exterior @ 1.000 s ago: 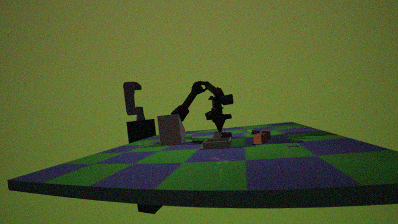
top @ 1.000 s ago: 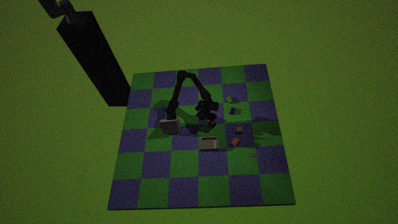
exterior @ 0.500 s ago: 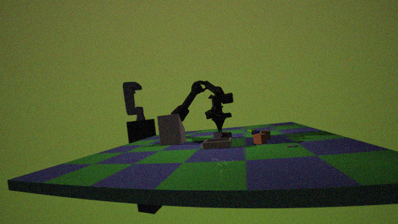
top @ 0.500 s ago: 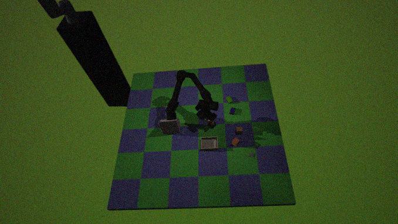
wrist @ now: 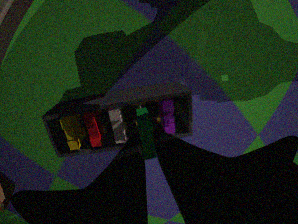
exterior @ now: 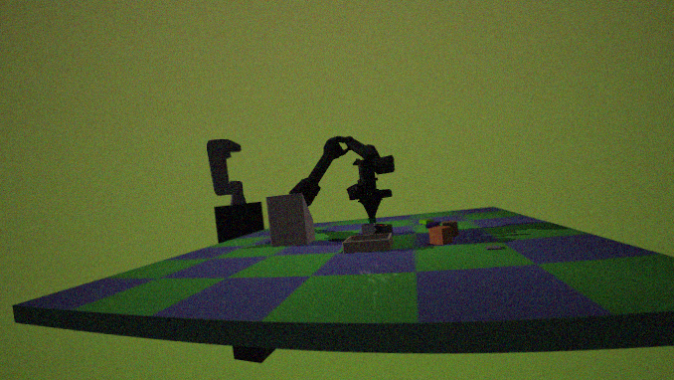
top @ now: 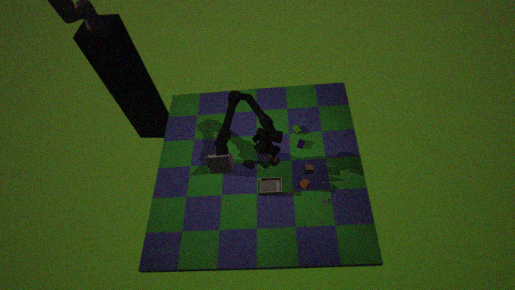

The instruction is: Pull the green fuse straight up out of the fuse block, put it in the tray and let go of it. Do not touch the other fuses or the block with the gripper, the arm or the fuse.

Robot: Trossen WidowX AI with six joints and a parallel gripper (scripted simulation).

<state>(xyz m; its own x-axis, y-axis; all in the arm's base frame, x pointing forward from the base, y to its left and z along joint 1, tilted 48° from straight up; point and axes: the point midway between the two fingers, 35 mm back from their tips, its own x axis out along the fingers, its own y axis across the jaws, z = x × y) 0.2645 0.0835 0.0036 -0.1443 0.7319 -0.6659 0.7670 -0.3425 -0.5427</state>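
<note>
Now: the tray 210 mm to the right of my gripper tip, 60 mm below it and 30 mm ahead of it. Also, from my gripper tip: brown cube 260 mm ahead, 90 mm to the right, 40 mm below; then green fuse 10 mm below; then orange cube 240 mm ahead, 200 mm to the right, 40 mm below.
</note>
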